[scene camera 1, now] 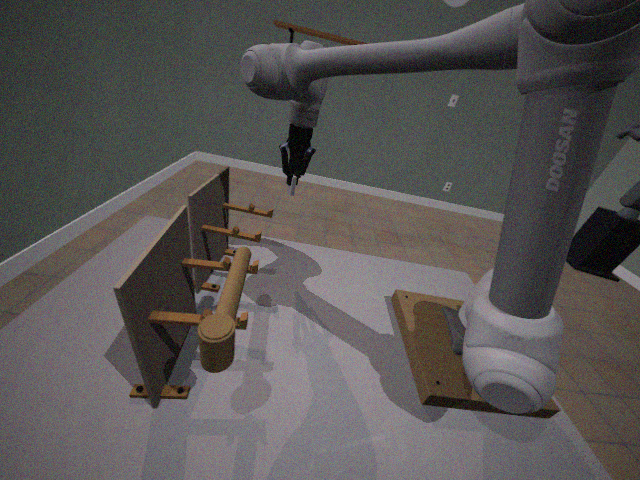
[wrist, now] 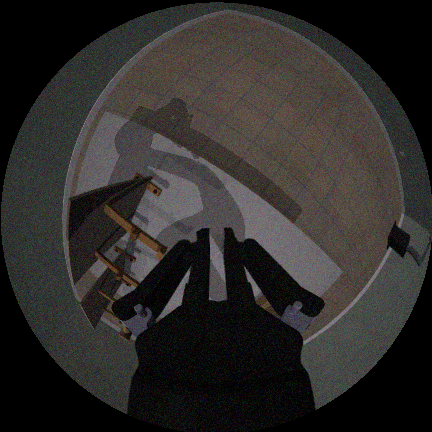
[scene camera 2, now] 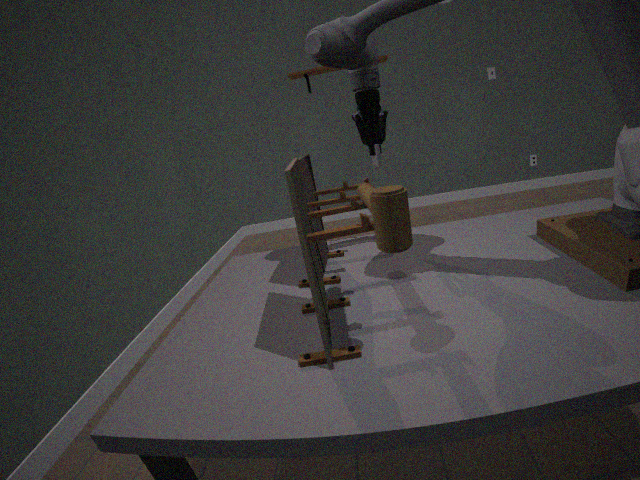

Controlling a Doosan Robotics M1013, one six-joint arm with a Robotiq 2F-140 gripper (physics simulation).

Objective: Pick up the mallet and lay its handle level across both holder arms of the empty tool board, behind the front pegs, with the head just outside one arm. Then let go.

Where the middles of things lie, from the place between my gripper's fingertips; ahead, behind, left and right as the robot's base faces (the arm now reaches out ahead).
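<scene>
The wooden mallet (scene camera 1: 216, 333), as I see it, is 510 mm to the left of my hand and 60 mm behind it.
</scene>
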